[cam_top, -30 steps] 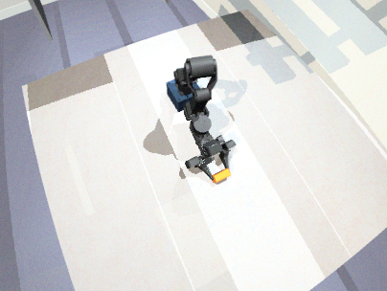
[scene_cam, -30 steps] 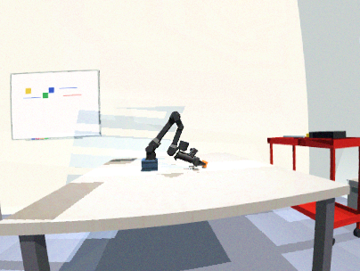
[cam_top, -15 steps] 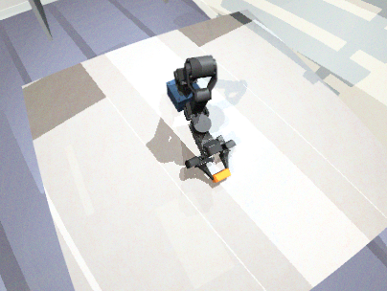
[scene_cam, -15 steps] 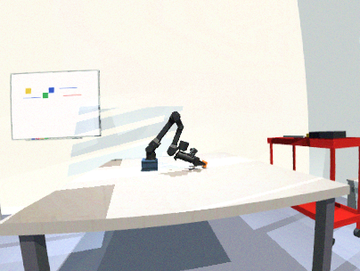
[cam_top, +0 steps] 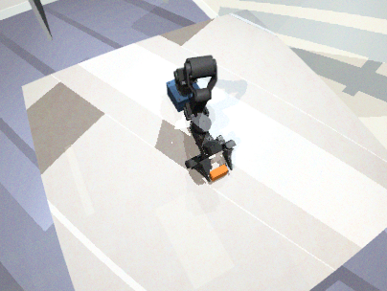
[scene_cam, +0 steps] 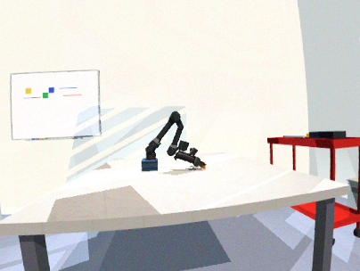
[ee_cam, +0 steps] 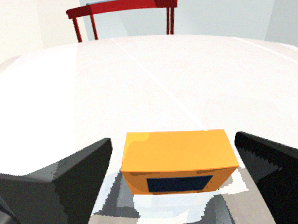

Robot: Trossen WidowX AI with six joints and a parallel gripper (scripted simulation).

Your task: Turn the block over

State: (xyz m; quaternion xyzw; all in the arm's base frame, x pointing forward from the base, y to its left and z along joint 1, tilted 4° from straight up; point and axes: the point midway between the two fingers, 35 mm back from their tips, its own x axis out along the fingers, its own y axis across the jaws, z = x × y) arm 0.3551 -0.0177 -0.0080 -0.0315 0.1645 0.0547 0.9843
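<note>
The orange block lies 20 mm behind my gripper tip and 10 mm below it.
</note>
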